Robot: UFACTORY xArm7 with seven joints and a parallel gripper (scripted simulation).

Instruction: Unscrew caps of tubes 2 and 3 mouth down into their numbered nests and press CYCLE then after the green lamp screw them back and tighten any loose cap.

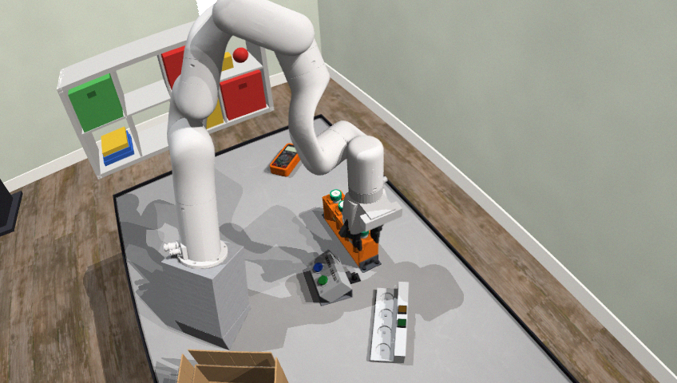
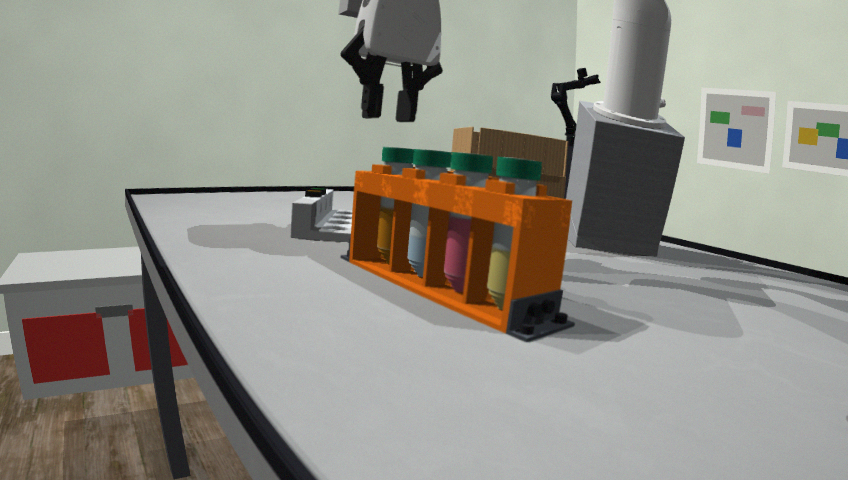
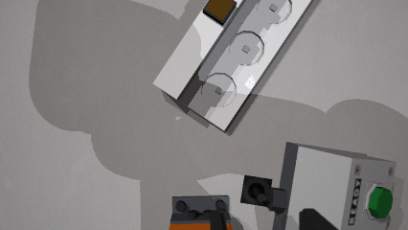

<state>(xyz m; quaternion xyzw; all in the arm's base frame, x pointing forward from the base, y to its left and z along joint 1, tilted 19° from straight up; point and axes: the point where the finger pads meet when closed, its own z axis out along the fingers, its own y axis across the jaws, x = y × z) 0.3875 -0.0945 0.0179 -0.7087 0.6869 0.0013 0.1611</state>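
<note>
Now: hand 30 mm short of the tube 3 threaded neck, 130 mm to the right of it and 60 mm above it. The rest, counted from my hand: cap 4: 30 mm ahead, 80 mm to the left, 60 mm below; key housing: 100 mm behind, 30 mm to the left, 120 mm below; cap 3: 30 mm ahead, 130 mm to the left, 60 mm below.
</note>
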